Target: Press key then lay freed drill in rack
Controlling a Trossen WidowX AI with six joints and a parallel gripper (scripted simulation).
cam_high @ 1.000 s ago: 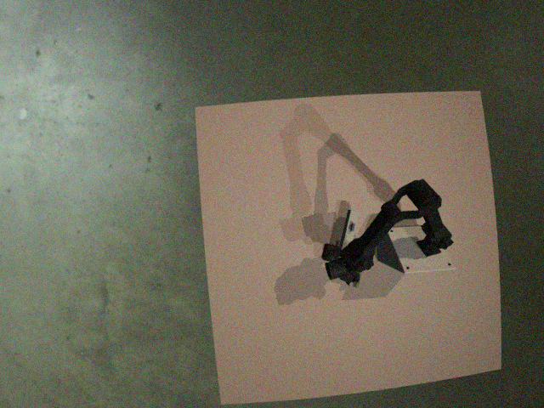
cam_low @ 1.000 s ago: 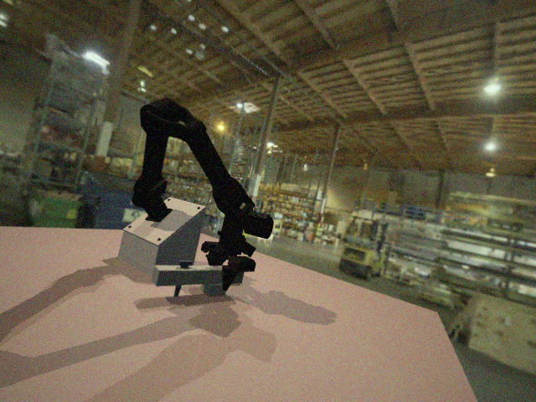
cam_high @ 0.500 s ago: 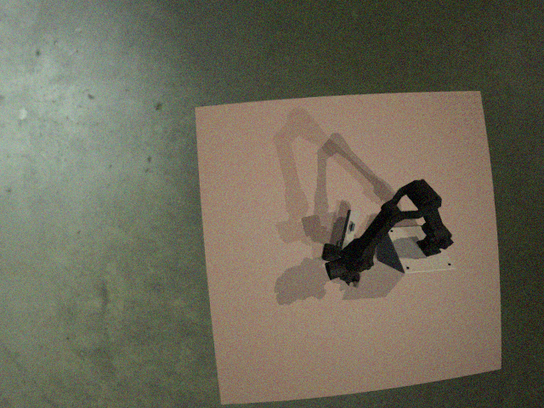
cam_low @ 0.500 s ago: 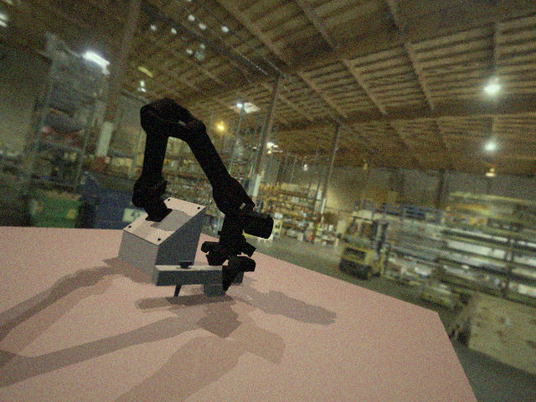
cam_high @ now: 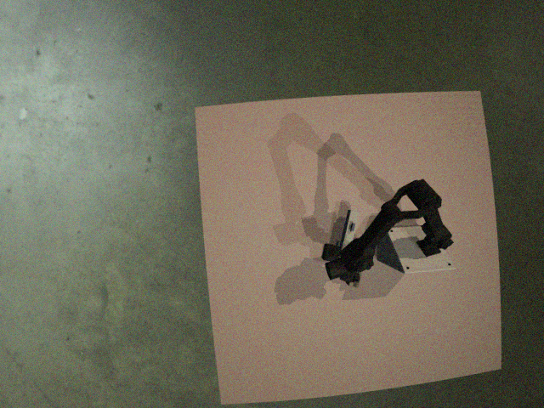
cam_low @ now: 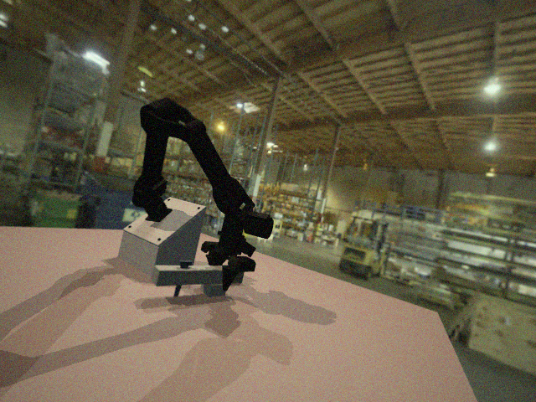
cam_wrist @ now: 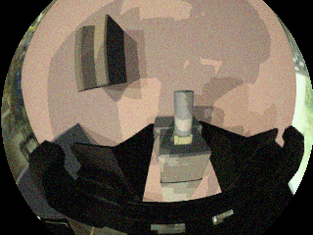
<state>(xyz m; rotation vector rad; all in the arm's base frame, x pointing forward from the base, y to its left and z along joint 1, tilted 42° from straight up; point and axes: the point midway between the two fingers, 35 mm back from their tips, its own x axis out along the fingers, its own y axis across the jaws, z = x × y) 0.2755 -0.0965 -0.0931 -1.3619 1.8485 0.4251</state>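
Right now the drill is 30 mm above my gripper tip, 20 mm to the right of it and 10 mm behind it. Round my gripper tip: dark key (100 mm to the right, 50 mm behind, 40 mm above); then grey rack (110 mm to the left, 30 mm behind).
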